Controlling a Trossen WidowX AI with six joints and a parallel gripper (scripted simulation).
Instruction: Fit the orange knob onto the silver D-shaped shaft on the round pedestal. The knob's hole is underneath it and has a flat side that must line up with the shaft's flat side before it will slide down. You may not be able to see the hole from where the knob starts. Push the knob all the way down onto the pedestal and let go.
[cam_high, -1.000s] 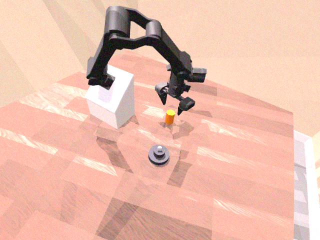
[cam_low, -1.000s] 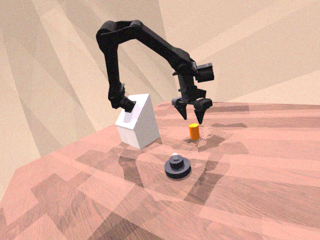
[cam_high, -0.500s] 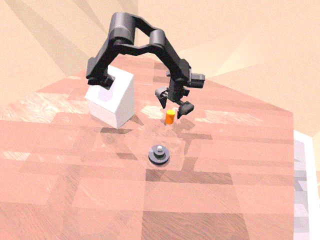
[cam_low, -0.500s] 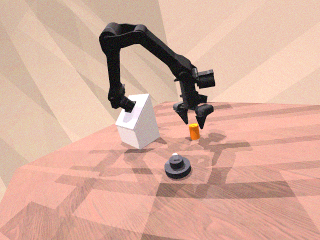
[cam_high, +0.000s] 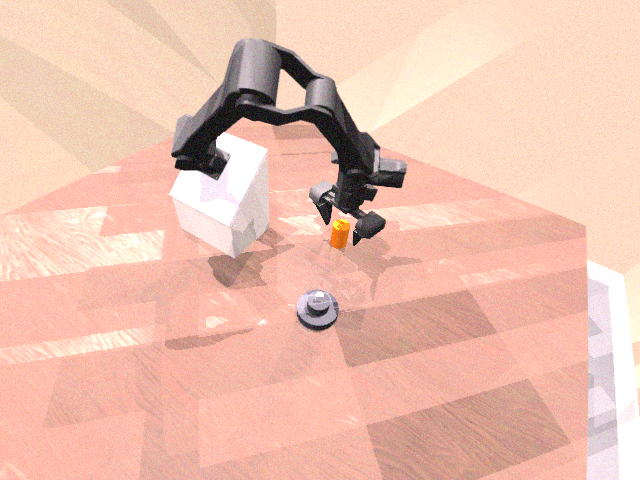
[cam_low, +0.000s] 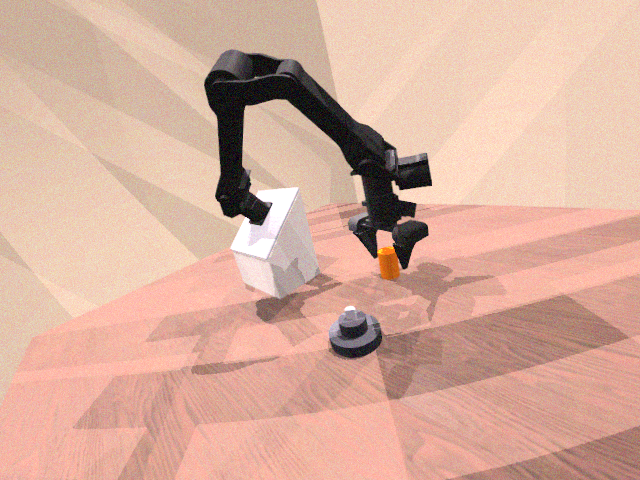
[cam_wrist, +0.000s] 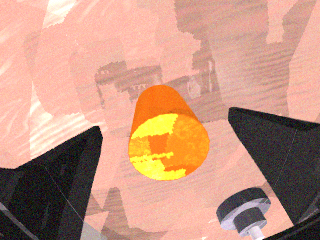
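Now: the orange knob 1 cm above my gripper tip. Round my gripper tip: round pedestal 6 cm ahead, 20 cm to the right.
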